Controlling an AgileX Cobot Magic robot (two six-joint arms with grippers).
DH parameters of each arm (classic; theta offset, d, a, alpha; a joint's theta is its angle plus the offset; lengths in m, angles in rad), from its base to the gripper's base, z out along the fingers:
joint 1: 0 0.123 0 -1.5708
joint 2: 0.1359 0 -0.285 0
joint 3: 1.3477 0 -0.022 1.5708
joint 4: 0 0.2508 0 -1.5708
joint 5: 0 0 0.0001 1.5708
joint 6: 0 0.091 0 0
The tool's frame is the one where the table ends.
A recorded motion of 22 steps. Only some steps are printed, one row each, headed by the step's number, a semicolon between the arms.
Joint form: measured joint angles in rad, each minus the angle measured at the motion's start. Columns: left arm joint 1, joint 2, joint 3, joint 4, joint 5, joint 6; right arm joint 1, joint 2, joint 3, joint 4, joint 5, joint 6.
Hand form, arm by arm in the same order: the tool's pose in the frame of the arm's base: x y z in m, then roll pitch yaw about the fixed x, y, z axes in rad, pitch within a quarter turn. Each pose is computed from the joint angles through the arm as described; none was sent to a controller.
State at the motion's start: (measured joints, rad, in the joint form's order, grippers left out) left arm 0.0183 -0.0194 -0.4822 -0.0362 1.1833 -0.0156; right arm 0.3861 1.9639 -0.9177 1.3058 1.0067 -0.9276
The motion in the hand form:
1: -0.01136 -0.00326 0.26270 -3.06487 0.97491 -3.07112; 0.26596 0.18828 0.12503 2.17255 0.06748 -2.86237
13: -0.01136 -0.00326 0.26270 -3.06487 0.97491 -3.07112; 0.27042 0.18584 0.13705 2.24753 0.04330 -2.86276
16: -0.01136 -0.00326 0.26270 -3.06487 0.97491 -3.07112; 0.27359 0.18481 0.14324 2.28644 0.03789 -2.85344
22: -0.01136 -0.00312 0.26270 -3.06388 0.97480 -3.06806; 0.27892 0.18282 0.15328 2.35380 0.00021 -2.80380
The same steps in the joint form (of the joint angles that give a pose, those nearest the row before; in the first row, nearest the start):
1: 0.0000 0.0000 0.0000 0.0000 0.0000 0.0000; 0.0000 0.0000 0.0000 0.0000 0.0000 0.0115
13: 0.0000 0.0000 0.0000 0.0000 0.0000 0.0000; 0.0000 -0.0367 -0.0370 -0.1174 -0.0233 0.1537
16: 0.0000 0.0000 0.0000 0.0000 0.0000 0.0000; 0.0000 -0.0501 -0.0634 -0.1845 -0.0254 0.2194
22: 0.0000 0.0000 0.0000 0.0017 0.0000 -0.0023; -0.0004 -0.0577 -0.1277 -0.3316 0.0205 0.3445

